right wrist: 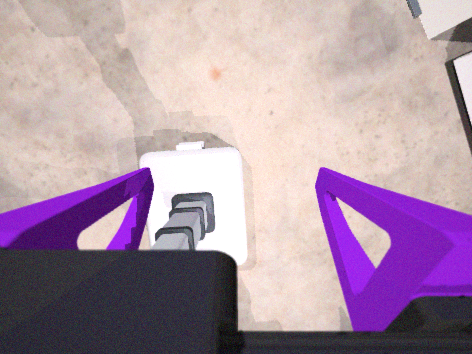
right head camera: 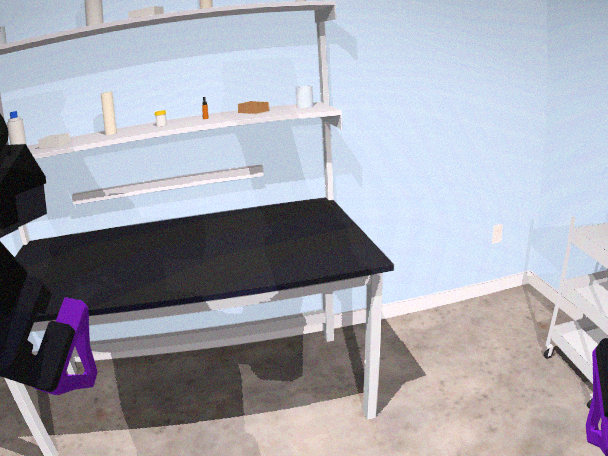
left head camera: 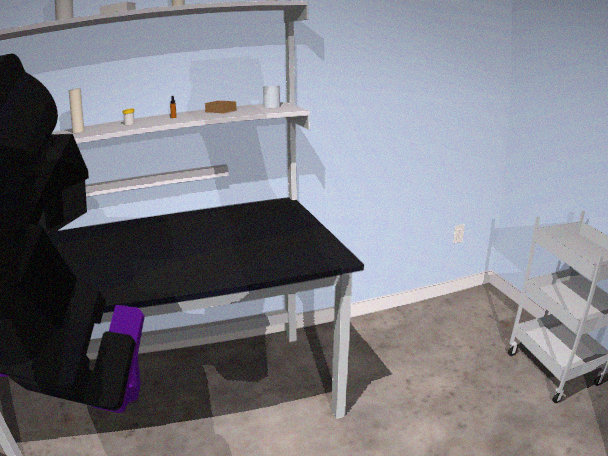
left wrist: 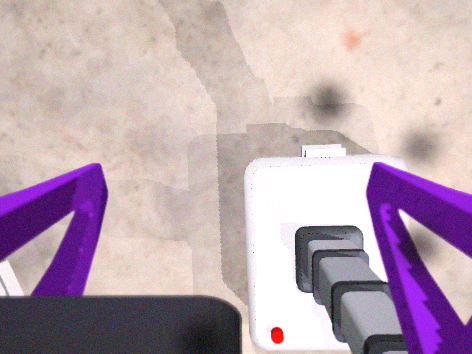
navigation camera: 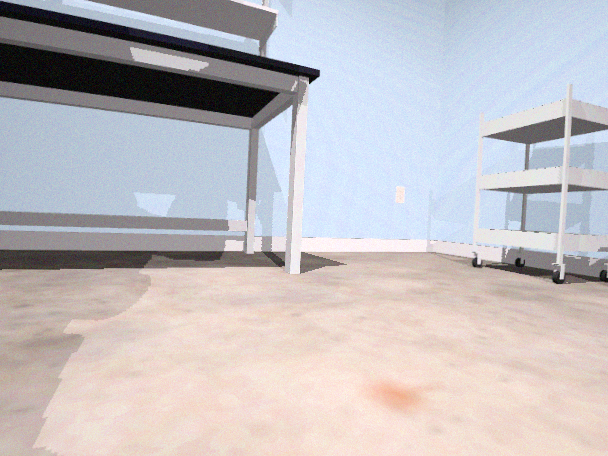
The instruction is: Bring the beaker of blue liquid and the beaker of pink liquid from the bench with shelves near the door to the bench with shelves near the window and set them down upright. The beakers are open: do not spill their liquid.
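A bench with shelves [left head camera: 215, 250] [right head camera: 215, 260] [navigation camera: 295, 200] has a black top and pale legs against a blue wall. Neither the door nor a window shows, so I cannot tell which bench it is. The beakers of blue and pink liquid do not show in any view. My left gripper [left head camera: 127, 350] [right head camera: 75, 345] [left wrist: 236, 177] is open and empty, in front of the bench's left part in the head views. My right gripper [right head camera: 597, 400] [right wrist: 234, 176] is open and empty; in the right head view part of it shows at the right edge.
The lower shelf [left head camera: 190, 123] [right head camera: 220, 123] holds a cream cylinder [left head camera: 76, 111], a yellow-lidded jar [left head camera: 128, 117], an amber bottle [left head camera: 173, 109], a brown box [left head camera: 220, 107] and a pale cylinder [left head camera: 271, 96]. A white cart [left head camera: 571, 350] [navigation camera: 564, 200] stands at the right. My white base [left wrist: 300, 195] [right wrist: 225, 170] is below.
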